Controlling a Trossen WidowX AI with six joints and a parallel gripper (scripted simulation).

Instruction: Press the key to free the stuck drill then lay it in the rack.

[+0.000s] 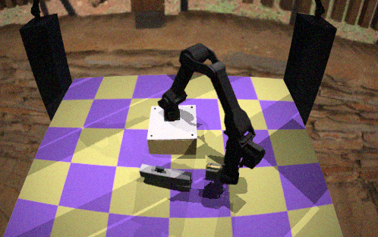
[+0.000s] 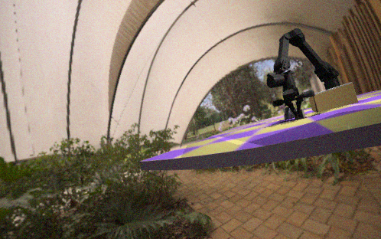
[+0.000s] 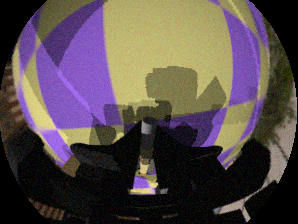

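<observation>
The drill lies 4 cm to the right of my gripper tip, 3 cm above it and 1 cm behind it. From my gripper tip the other things lie so: dark rack (5 cm to the right, 2 cm behind, 1 cm above); then dark key (25 cm to the right, 4 cm above).
</observation>
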